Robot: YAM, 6 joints.
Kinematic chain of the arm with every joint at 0, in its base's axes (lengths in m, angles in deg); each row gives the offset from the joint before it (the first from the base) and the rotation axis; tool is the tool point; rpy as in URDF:
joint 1: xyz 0 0 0.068 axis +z
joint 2: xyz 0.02 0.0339 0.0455 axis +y
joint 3: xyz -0.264 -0.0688 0 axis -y
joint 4: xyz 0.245 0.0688 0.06 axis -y
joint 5: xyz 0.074 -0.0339 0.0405 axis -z
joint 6: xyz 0.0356 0 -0.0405 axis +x
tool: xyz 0 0 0 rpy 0 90 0
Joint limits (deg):
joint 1: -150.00..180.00
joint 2: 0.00..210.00
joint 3: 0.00..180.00
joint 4: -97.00..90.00
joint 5: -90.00..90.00
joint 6: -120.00..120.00
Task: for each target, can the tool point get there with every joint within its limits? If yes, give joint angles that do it. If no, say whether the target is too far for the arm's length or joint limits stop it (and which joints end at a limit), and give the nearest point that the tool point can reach.
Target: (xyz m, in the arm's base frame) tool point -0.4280 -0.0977 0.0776
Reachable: no: joint limits stop it (at a limit: joint 1) | nearest point -0.4280 -0.0356 0.0776 | short by 0.062 m
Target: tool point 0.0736 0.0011 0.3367
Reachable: yes | joints -22.01 36.59 57.85 -77.26 -53.48 -95.11
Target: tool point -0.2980 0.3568 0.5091
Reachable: yes | joints 131.37 117.95 130.83 14.44 20.00 30.05
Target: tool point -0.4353 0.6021 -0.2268
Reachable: no: too far | nearest point -0.3435 0.4751 -0.1530 | short by 0.173 m
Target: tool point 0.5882 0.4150 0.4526
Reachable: no: too far | nearest point 0.4765 0.3362 0.3864 | short by 0.152 m
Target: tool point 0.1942 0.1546 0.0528
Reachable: yes | joints 38.22 105.59 19.64 42.91 -2.07 -40.24
